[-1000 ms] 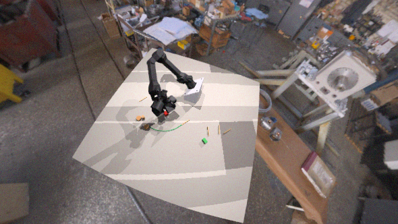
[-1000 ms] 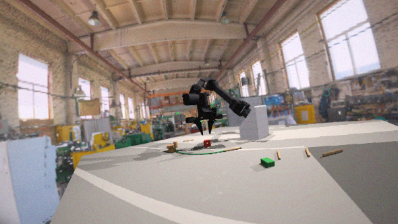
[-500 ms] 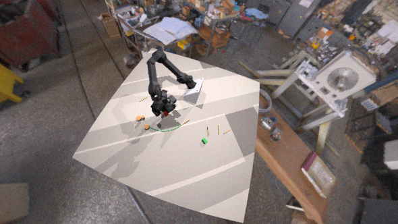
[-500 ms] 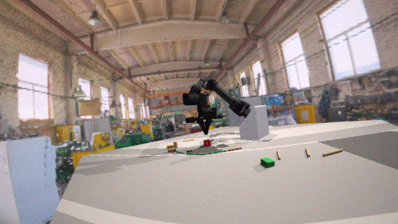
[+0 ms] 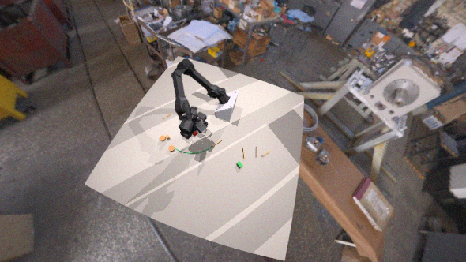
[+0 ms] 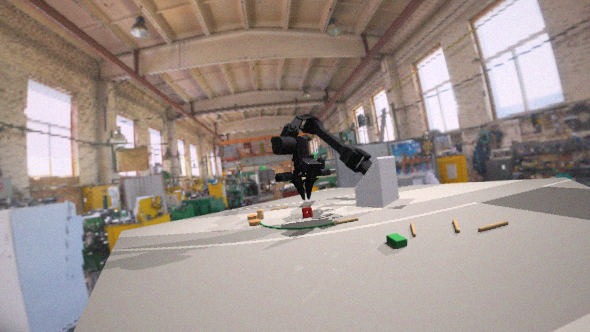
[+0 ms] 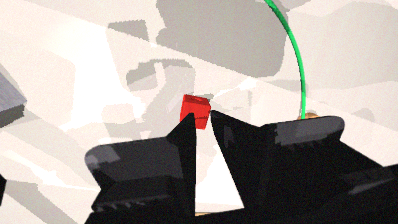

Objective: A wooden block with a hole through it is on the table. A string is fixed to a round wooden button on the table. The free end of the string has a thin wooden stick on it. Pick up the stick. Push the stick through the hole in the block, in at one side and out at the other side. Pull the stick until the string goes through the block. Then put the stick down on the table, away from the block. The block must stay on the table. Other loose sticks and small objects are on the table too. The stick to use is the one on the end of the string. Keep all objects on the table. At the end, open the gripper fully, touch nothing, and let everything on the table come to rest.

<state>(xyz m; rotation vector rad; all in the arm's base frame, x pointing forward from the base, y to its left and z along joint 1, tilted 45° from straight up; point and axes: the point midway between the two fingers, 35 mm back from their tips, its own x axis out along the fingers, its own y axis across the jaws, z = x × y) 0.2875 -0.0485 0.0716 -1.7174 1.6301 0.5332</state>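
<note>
My gripper tip is 50 mm above the small red block, 10 mm to the left of it and 10 mm past it. The rest, counted from my gripper tip: wooden peg: 160 mm to the right, 110 mm ahead, 40 mm below; small green block: 350 mm to the left, 60 mm below, 60 mm ahead.
</note>
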